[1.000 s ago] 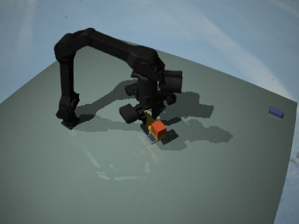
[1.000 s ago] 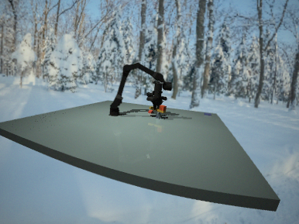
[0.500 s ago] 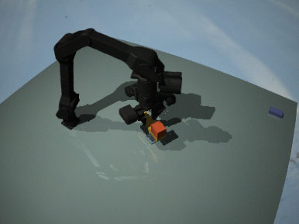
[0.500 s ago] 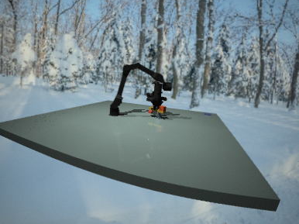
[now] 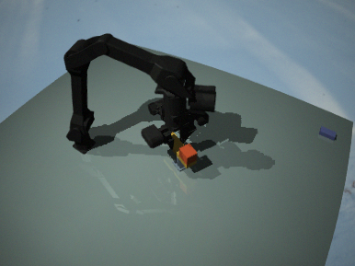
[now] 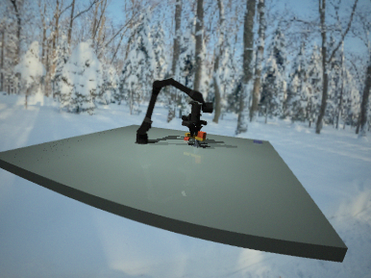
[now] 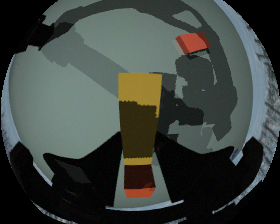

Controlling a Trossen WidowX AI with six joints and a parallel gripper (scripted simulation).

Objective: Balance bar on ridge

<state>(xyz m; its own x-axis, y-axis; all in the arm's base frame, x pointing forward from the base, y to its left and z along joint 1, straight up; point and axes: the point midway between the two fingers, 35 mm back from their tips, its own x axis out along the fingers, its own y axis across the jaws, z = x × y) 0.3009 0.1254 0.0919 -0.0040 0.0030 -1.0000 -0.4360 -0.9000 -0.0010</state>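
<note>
My gripper tip is now 3 cm short of the bar, 2 cm to the left of it and 1 cm below it. Also, from my gripper tip: flat red block 15 cm to the left, 8 cm behind, 5 cm below; blue block 44 cm ahead, 37 cm to the left, 5 cm below.
</note>
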